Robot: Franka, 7 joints.
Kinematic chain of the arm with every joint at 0, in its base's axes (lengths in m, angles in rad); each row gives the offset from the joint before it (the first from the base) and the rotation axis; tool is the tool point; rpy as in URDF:
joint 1: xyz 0 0 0.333 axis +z
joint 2: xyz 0 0 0 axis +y
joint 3: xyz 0 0 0.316 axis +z
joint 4: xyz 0.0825 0 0 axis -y
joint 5: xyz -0.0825 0 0.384 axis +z
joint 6: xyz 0 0 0 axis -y
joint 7: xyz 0.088 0 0 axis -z
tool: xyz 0 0 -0.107 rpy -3.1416 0 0
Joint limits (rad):
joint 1: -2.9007..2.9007
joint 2: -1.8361..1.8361
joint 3: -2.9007..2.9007
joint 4: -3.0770..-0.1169
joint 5: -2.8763..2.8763
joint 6: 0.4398..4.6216
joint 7: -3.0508..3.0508
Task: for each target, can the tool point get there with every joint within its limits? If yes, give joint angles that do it. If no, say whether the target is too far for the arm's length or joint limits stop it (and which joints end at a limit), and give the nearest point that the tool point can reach.
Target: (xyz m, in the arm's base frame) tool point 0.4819 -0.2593 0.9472
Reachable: yes | joints 1.9935 -0.6157 -1.3753 -0.5876 -0.9715 1.8545 0.8312
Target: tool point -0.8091 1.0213 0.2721
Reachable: no: too far | nearest point -0.5321 0.6717 0.2929 | short by 0.446 m
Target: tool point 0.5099 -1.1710 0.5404
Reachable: no: too far | nearest point 0.3381 -0.7764 0.4705 | short by 0.436 m
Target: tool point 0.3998 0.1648 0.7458
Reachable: yes | joints -1.9380 0.4112 2.3374 -2.0977 2.3364 1.1080 -0.2089
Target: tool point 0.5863 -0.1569 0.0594
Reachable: yes | joints -0.5379 1.0544 0.4643 -1.4758 -0.8967 1.5115 0.1683
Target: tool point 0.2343 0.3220 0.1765
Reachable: yes | joints 2.2428 0.4536 -1.1564 -2.6207 -2.2757 2.4108 2.1034
